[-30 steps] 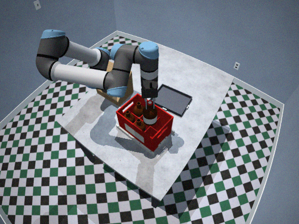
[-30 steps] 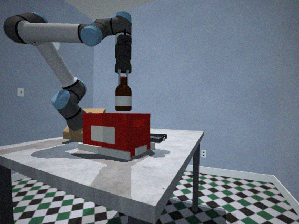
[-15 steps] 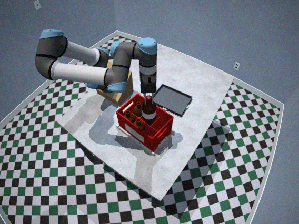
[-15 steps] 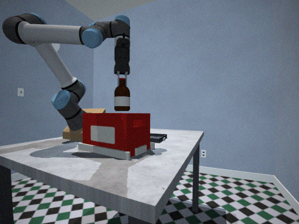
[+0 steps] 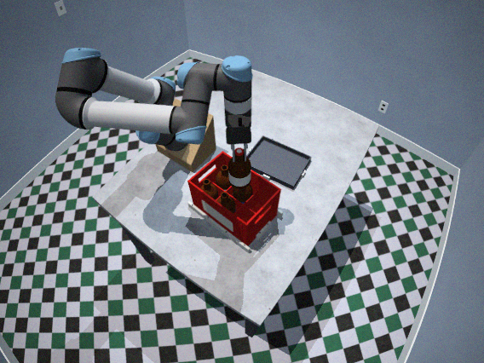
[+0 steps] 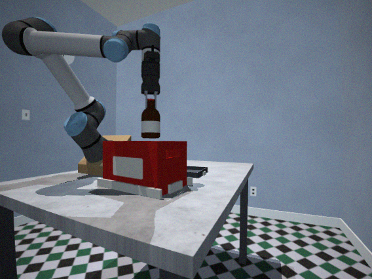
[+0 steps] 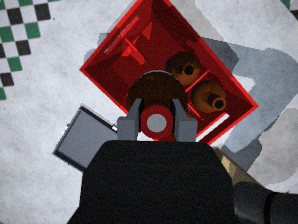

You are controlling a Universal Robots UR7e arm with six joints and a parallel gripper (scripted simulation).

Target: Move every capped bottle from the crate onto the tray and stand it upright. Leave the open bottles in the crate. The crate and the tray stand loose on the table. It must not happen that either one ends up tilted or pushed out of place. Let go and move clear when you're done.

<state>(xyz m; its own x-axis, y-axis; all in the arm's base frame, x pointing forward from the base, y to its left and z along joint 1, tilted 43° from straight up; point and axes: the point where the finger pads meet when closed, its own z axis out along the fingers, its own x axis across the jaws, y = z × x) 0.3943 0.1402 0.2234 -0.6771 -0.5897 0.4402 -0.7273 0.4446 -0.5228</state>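
My hand is 60 mm above the capped bottle. Round my hand: dark tray (310 mm below, 290 mm to the left, 50 mm behind); then crate (240 mm below, 20 mm to the right, 10 mm behind).
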